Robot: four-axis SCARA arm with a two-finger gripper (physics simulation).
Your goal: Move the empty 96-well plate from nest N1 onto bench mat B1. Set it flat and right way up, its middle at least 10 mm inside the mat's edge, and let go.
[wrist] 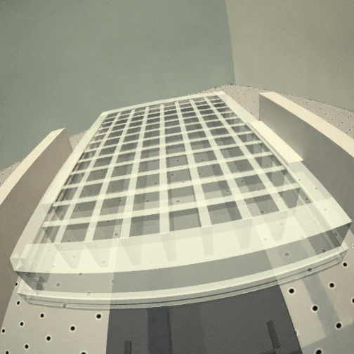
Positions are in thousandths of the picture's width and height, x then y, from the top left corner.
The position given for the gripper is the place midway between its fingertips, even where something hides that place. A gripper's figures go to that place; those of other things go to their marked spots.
The gripper (459, 352) is 0.12 m from the lens. A 96-well plate (499, 572) is 0.06 m from the lens.
